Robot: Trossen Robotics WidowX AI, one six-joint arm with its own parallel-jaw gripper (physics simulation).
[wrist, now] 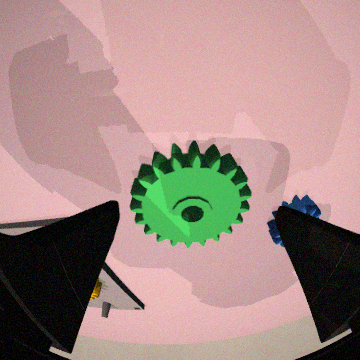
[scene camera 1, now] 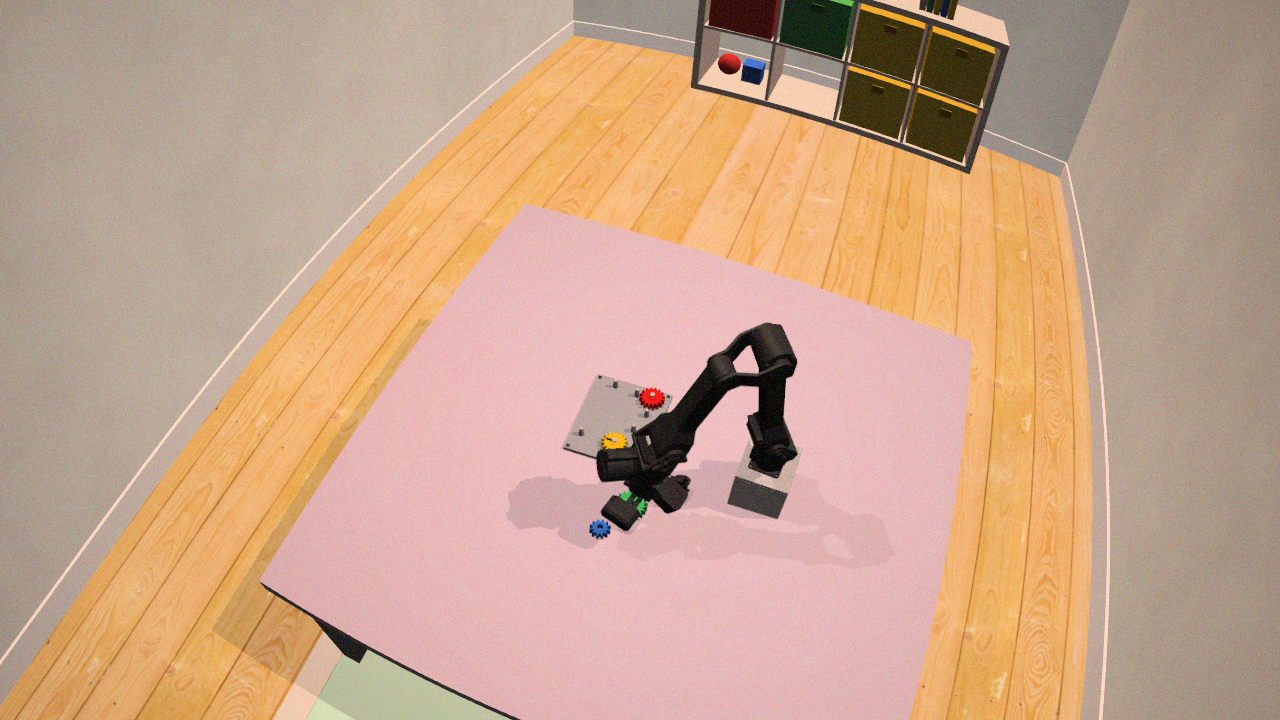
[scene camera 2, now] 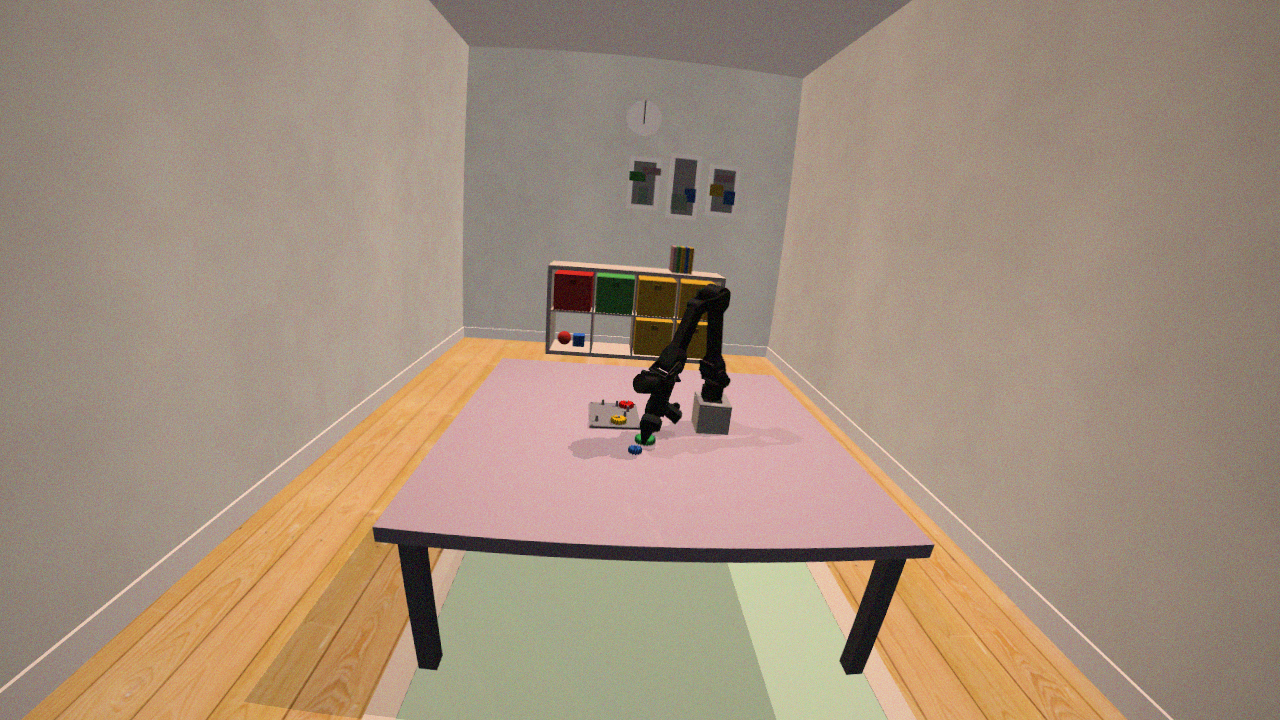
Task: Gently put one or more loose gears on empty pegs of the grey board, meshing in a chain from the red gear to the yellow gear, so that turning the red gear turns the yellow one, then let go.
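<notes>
My gripper is open and low over the table, one finger on each side of the large green gear. The green gear lies flat with a gap to each finger. The small blue gear lies beside it, partly behind the right finger in the wrist view. The grey board carries the red gear, the yellow gear and several bare pegs; the arm hides part of it in scene camera 1.
The pink table bears everything. The arm's grey base block stands right of the gears. The board's corner shows behind the left finger in the wrist view. A shelf unit stands far behind the table.
</notes>
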